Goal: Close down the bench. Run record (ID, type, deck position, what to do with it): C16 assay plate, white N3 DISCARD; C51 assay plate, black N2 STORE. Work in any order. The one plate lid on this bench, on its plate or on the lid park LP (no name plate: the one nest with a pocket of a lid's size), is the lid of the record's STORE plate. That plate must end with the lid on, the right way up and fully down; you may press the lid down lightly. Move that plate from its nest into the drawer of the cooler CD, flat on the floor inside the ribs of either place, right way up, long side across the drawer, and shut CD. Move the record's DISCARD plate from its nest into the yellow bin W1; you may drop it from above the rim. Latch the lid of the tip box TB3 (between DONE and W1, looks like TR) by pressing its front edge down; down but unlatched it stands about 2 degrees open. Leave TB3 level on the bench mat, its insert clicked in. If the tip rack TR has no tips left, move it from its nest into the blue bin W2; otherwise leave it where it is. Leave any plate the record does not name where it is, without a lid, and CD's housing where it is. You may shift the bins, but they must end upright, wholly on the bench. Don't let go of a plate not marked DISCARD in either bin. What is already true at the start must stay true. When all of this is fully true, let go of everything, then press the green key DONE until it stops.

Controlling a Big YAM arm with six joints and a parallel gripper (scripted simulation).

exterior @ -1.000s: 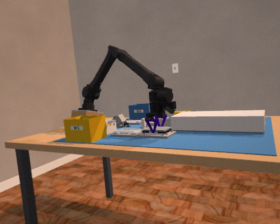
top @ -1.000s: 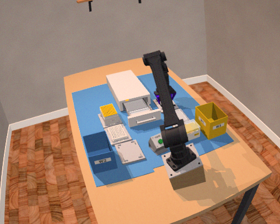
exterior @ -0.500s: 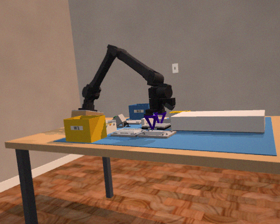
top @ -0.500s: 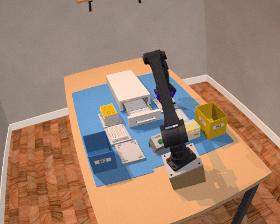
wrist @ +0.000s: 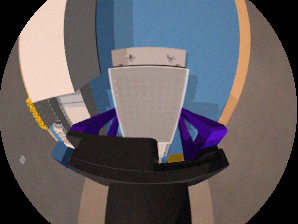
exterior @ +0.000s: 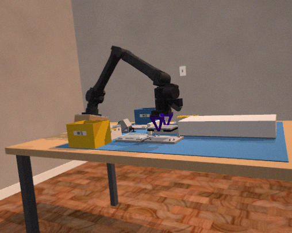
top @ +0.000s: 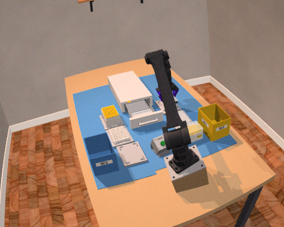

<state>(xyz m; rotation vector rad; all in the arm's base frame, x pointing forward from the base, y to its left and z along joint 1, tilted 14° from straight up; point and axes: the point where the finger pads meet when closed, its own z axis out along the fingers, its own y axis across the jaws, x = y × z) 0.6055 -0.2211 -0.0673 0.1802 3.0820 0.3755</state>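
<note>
Right now my hand is 190 mm to the right of the cooler drawer and 40 mm above it. Round my hand: cooler CD (130 mm ahead, 180 mm to the left, 30 mm below); plate lid (right at my hand); black plate (right at my hand).
</note>
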